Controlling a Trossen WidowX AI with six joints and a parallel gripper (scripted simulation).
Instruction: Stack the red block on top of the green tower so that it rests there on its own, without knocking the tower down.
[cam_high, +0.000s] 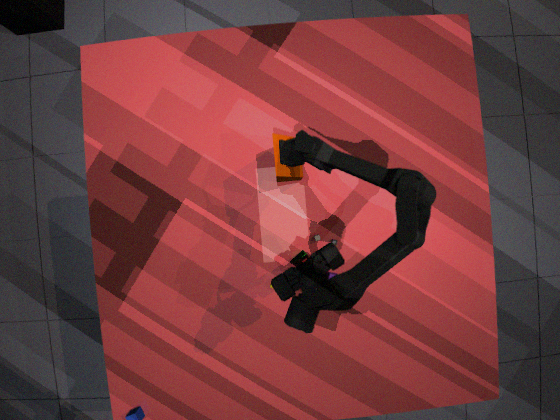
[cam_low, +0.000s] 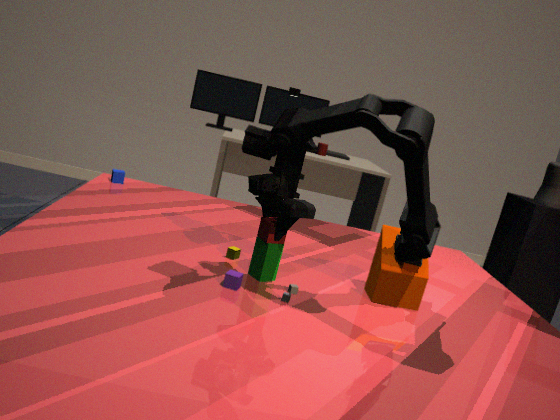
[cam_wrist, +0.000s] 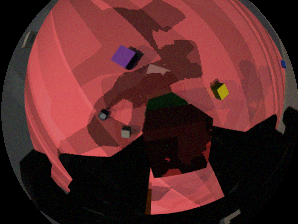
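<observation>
Right now my gripper tip is 1 cm below the red block. Also, from my gripper tip: yellow block (9 cm to the right, 8 cm below, 7 cm ahead); then white block (9 cm below, 7 cm behind, 5 cm to the left); then purple block (9 cm to the left, 8 cm below, 6 cm ahead).
</observation>
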